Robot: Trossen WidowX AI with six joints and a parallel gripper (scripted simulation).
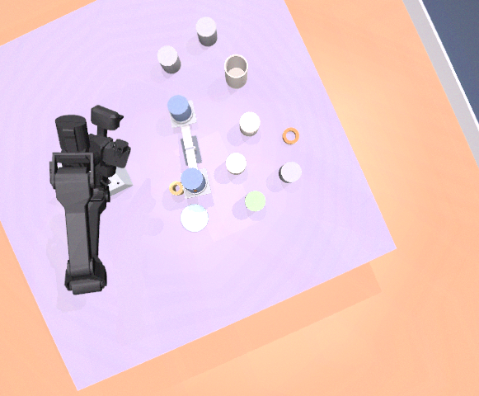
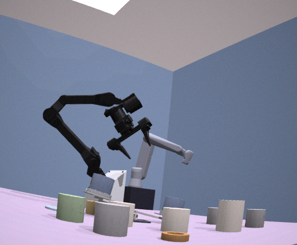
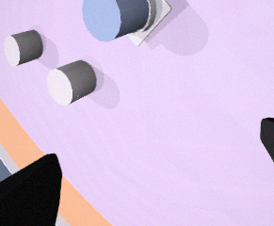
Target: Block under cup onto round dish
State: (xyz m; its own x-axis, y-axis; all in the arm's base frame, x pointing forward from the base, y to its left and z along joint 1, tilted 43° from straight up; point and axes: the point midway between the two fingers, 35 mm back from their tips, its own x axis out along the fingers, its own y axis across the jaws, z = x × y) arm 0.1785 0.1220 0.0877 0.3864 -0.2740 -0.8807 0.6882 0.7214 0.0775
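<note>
Right now my gripper tip is 21 cm above the pale teal block, 17 cm short of it and 4 cm to the right of it. Round my gripper tip: white balance beam (23 cm below, 13 cm ahead, 9 cm to the right); then yellow ring (23 cm below, 18 cm to the right, 2 cm ahead); then round dish (30 cm to the right, 25 cm below, 1 cm ahead).
</note>
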